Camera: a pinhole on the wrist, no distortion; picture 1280 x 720 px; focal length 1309.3 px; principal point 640.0 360.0 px. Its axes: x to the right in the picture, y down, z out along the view. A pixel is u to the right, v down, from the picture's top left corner.
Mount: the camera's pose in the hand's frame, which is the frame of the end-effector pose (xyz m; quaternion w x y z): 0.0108 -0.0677 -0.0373 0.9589 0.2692 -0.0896 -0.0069
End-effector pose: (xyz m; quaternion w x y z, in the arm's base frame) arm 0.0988 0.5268 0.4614 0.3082 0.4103 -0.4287 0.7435
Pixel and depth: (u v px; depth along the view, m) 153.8 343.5 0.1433
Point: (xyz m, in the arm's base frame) 0.2689 0.5165 0.4785
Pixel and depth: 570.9 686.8 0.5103
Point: 0.4854 0.2097 0.5838
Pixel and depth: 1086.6 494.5 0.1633
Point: 0.2365 0.4881 0.5822
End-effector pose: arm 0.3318 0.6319 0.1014 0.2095 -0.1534 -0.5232 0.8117
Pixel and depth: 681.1 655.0 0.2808
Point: 0.2792 0.4912 0.3417
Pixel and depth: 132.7 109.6 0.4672
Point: 0.4817 0.4267 0.5628
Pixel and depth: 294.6 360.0 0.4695
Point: 0.3962 0.3815 0.5191
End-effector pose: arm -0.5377 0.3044 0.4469 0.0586 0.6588 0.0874 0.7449
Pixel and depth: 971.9 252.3 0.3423
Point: -0.3021 0.5925 0.4553
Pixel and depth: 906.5 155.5 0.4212
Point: -0.2563 0.6633 0.4325
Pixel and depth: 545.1 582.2 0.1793
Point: -0.4114 0.4344 0.4005
